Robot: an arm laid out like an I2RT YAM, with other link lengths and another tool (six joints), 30 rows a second.
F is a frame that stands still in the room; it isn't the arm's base.
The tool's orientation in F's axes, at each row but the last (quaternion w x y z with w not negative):
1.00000 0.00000 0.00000 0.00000
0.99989 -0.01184 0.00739 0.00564
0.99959 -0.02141 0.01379 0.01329
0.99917 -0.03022 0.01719 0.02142
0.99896 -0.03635 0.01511 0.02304
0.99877 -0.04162 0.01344 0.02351
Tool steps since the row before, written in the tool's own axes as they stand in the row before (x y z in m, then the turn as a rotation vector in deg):
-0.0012 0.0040 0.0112 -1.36 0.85 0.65
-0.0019 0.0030 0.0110 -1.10 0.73 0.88
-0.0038 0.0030 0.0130 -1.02 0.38 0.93
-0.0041 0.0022 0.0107 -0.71 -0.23 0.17
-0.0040 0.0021 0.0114 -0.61 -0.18 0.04
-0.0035 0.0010 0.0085 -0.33 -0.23 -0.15
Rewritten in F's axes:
-0.0012 0.0040 0.0112 -1.36 0.85 0.65
-0.0018 0.0032 0.0110 -1.10 0.74 0.88
-0.0035 0.0035 0.0130 -1.00 0.39 0.94
-0.0038 0.0027 0.0107 -0.69 -0.25 0.21
-0.0038 0.0027 0.0113 -0.60 -0.20 0.07
-0.0033 0.0015 0.0085 -0.32 -0.26 -0.12

